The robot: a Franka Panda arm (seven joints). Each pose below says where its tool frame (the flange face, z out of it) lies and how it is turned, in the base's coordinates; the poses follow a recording.
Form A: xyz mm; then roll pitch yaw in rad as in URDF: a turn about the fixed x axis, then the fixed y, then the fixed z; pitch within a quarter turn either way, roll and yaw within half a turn.
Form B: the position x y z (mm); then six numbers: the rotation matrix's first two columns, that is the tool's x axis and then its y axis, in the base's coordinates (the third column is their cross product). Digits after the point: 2 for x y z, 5 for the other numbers.
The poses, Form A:
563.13 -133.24 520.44 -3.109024 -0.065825 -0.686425
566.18 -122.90 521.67 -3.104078 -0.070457 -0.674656
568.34 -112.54 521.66 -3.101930 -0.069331 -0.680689
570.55 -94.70 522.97 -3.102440 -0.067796 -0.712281
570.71 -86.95 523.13 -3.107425 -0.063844 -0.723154
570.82 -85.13 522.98 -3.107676 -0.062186 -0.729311
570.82 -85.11 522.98 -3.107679 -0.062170 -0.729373
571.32 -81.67 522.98 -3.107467 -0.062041 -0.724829
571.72 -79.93 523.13 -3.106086 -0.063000 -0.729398
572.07 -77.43 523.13 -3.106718 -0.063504 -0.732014
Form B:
563.13 -133.24 520.44 0.77184 -0.63240 0.06578 -0.63178 -0.77446 -0.03249
566.18 -122.90 521.67 0.77898 -0.62308 0.07040 -0.62213 -0.78202 -0.03741
568.34 -112.54 521.66 0.77527 -0.62782 0.06928 -0.62670 -0.77826 -0.03956
570.55 -94.70 522.97 0.75513 -0.65206 0.06774 -0.65105 -0.75803 -0.03905
570.71 -86.95 523.13 0.74819 -0.66040 0.06380 -0.65973 -0.75073 -0.03409
570.82 -85.13 522.98 0.74419 -0.66507 0.06215 -0.66440 -0.74661 -0.03384
570.82 -85.11 522.98 0.74415 -0.66511 0.06213 -0.66445 -0.74657 -0.03384
571.32 -81.67 522.98 0.74717 -0.66173 0.06200 -0.66104 -0.74958 -0.03405
571.72 -79.93 523.13 0.74410 -0.66510 0.06296 -0.66433 -0.74660 -0.03543
572.07 -77.43 523.13 0.74233 -0.66702 0.06346 -0.66632 -0.74486 -0.03480

